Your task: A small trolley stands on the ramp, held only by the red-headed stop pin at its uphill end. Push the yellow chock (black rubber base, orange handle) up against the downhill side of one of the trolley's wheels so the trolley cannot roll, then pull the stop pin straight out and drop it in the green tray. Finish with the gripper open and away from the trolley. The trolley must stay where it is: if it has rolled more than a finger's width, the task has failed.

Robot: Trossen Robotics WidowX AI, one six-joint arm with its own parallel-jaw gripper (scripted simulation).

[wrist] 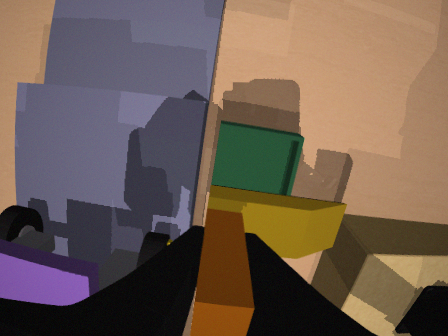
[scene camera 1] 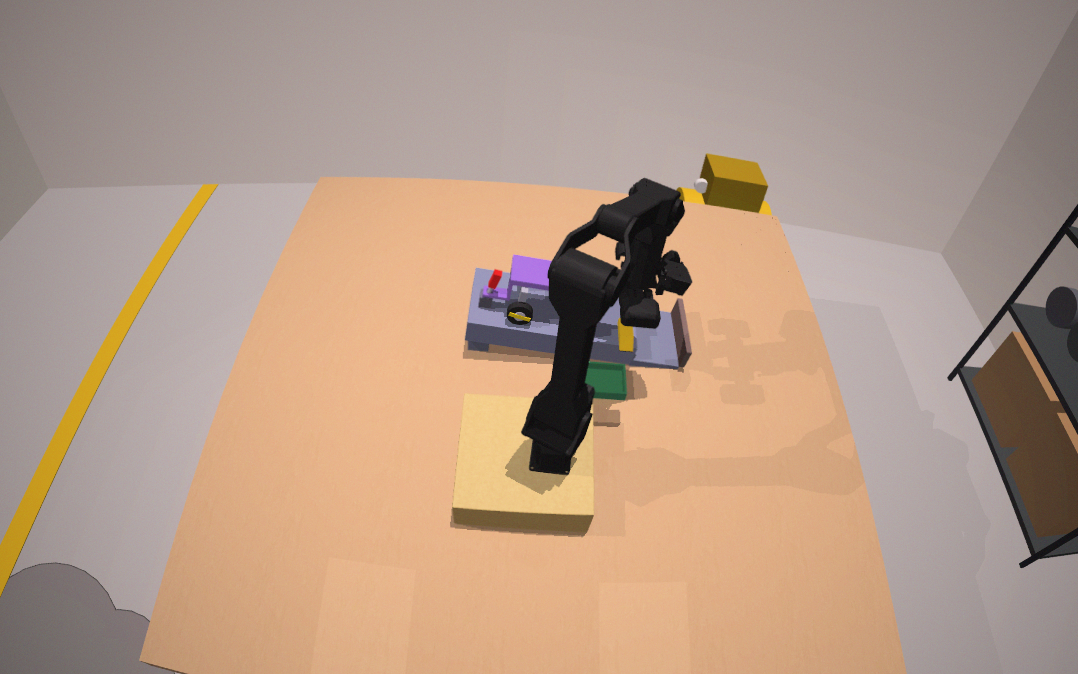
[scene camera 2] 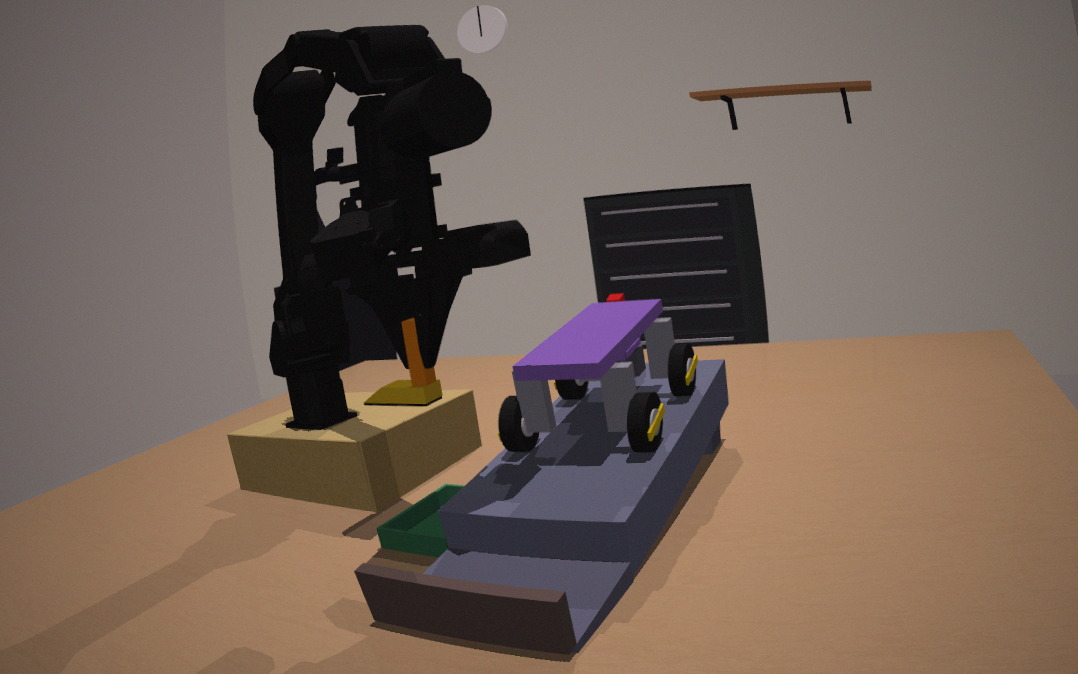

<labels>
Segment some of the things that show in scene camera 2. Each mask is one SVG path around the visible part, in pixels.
My gripper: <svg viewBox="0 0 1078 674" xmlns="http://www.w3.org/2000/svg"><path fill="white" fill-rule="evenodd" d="M430 162L394 165L358 175L359 187L351 188L350 197L342 198L340 201L340 217L328 224L327 227L311 239L310 245L313 253L303 258L299 268L302 290L327 287L333 281L349 278L351 287L345 289L347 294L355 294L371 306L384 326L390 341L396 349L396 353L406 369L409 369L401 321L409 318L415 319L419 350L424 368L431 368L436 365L448 314L462 278L471 275L473 268L496 266L531 256L528 234L517 220L482 224L449 231L447 224L438 225L432 188L442 186L441 173L431 174ZM397 269L415 266L416 278L414 279L414 274L398 275Z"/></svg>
A yellow chock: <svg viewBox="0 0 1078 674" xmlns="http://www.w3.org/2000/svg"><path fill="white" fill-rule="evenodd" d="M414 318L401 321L411 380L395 380L383 386L371 395L368 400L363 402L364 405L428 406L442 399L440 379L436 379L434 366L424 368Z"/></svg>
A purple-decked trolley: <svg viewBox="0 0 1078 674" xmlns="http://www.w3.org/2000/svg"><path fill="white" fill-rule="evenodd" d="M662 300L592 303L512 366L512 376L516 396L509 396L503 400L498 414L498 435L504 447L510 452L530 452L537 443L539 433L551 433L557 427L548 380L555 380L555 389L564 400L583 398L587 393L589 382L600 381L609 432L628 432L628 442L634 452L649 453L655 451L659 447L661 440L663 415L665 413L664 404L660 403L661 399L655 392L637 393L633 362L616 362L628 359L640 345L639 337L644 332L651 379L668 378L669 387L674 396L691 396L696 385L698 357L697 354L694 354L690 344L675 345L671 318L657 318L663 312Z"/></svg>
</labels>
